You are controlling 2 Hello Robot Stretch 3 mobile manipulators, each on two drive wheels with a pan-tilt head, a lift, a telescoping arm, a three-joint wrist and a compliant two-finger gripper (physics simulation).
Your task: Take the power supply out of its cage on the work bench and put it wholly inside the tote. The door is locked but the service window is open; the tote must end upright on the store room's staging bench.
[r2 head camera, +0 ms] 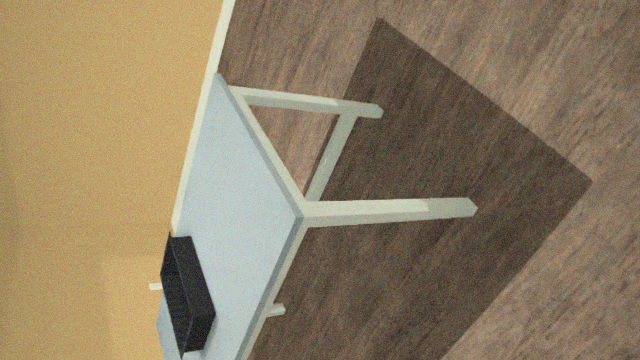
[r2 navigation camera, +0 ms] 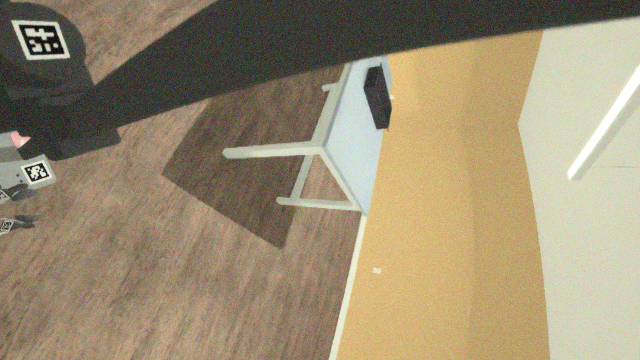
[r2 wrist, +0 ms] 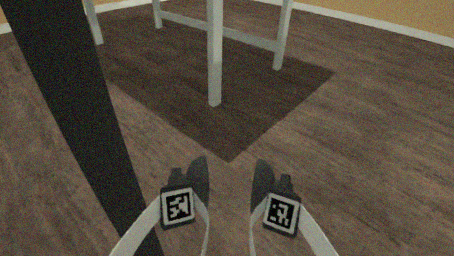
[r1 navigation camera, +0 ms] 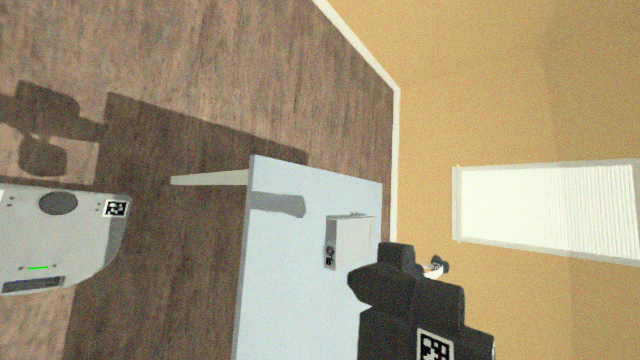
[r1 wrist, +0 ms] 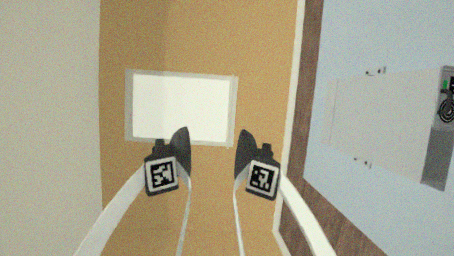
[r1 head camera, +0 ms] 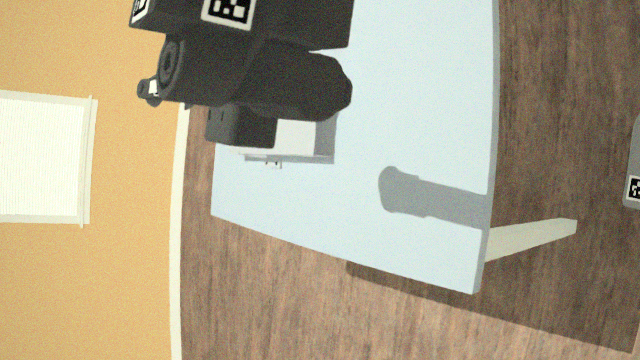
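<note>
A pale grey box [r1 head camera: 296, 137] [r1 navigation camera: 354, 242] [r1 wrist: 382, 117] lies on the light blue work bench [r1 head camera: 430, 130] [r1 navigation camera: 280, 295] [r1 wrist: 350, 30]; its end face shows a green switch and a round fan grille in the r1 wrist view. I cannot tell power supply from cage. My r1 gripper [r1 wrist: 215, 142] is open, off to the side of the box, with the wall behind its fingers; its dark wrist partly hides the box in the r1 head view. A black tote [r2 head camera: 195, 305] [r2 navigation camera: 378, 97] stands upright on another light blue bench [r2 head camera: 235, 200] [r2 navigation camera: 350, 125]. My r2 gripper [r2 wrist: 230, 175] [r2 navigation camera: 30, 206] is open and empty above the floor.
A white slatted panel [r1 head camera: 40, 160] [r1 navigation camera: 545, 205] [r1 wrist: 182, 107] is on the orange wall beside the work bench. The r1 base [r1 navigation camera: 75, 235] stands in front of that bench. A dark beam [r2 navigation camera: 250, 55] [r2 wrist: 75, 100] crosses two r2 views. A white bench leg [r2 head camera: 390, 212] [r2 wrist: 215, 60] stands on the wooden floor.
</note>
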